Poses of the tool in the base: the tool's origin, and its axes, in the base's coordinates. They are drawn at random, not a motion.
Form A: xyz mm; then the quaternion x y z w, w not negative.
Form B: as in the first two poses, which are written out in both.
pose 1, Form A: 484 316 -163 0.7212 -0.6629 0.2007 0.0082
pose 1, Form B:
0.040 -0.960 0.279 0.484
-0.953 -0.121 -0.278 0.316
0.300 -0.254 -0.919 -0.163
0 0 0 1

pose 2, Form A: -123 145 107 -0.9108 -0.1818 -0.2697 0.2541
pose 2, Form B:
0.788 0.468 0.399 -0.123
0.194 -0.805 0.561 0.145
0.584 -0.365 -0.725 0.107
0 0 0 1

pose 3, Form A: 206 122 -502 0.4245 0.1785 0.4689 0.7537
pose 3, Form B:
0.497 -0.555 0.667 0.206
0.858 0.200 -0.472 0.122
0.129 0.807 0.576 -0.502
0 0 0 1

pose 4, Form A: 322 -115 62 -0.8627 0.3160 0.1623 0.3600
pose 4, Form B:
0.748 -0.662 -0.053 0.322
-0.428 -0.541 0.724 -0.115
-0.508 -0.519 -0.688 0.062
0 0 0 1

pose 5, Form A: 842 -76 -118 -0.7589 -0.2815 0.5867 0.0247
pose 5, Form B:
0.153 0.398 -0.904 0.842
0.456 -0.840 -0.293 -0.076
-0.877 -0.368 -0.310 -0.118
0 0 0 1

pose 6, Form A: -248 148 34 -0.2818 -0.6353 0.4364 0.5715
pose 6, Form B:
-0.188 -0.141 -0.972 -0.248
0.857 0.460 -0.232 0.148
0.480 -0.877 0.034 0.034
0 0 0 1

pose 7, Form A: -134 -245 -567 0.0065 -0.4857 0.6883 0.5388
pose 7, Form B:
-0.419 -0.748 -0.514 -0.134
0.735 0.052 -0.676 -0.245
0.532 -0.662 0.528 -0.567
0 0 0 1

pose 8, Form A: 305 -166 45 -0.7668 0.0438 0.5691 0.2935
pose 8, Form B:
0.348 -0.401 -0.847 0.305
0.267 -0.824 0.500 -0.166
-0.899 -0.400 -0.180 0.045
0 0 0 1

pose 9, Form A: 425 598 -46 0.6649 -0.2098 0.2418 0.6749
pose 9, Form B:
0.795 -0.605 0.038 0.425
0.047 -0.001 -0.999 0.598
0.605 0.796 0.028 -0.046
0 0 0 1

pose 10, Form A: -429 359 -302 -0.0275 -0.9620 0.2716 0.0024
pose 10, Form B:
-0.998 0.052 -0.020 -0.429
0.054 0.851 -0.522 0.359
-0.010 -0.523 -0.852 -0.302
0 0 0 1

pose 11, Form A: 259 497 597 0.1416 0.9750 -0.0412 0.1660
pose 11, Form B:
-0.905 0.290 0.312 0.259
0.262 0.957 -0.127 0.497
-0.335 -0.033 -0.941 0.597
0 0 0 1

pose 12, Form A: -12 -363 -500 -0.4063 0.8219 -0.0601 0.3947
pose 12, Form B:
-0.358 -0.620 0.698 -0.012
-0.715 0.663 0.222 -0.363
-0.600 -0.420 -0.681 -0.500
0 0 0 1

